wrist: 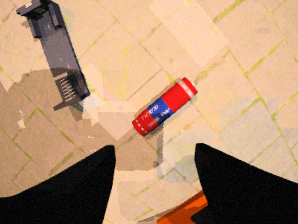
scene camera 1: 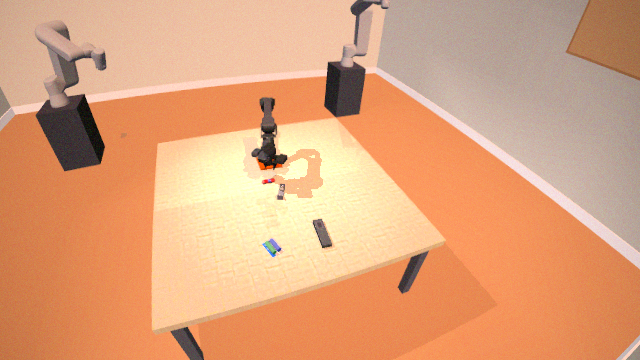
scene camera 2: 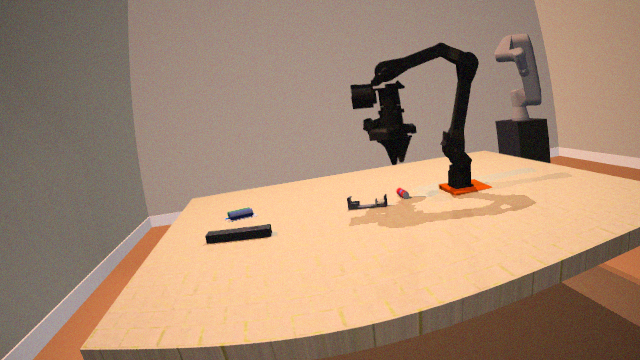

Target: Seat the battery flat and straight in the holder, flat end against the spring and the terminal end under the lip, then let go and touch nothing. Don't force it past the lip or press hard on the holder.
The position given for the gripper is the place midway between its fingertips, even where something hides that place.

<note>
In view: the gripper (scene camera 2: 398,163) and a black remote (scene camera 2: 250,232).
The gripper shows as well in the wrist view (wrist: 155,152).
</note>
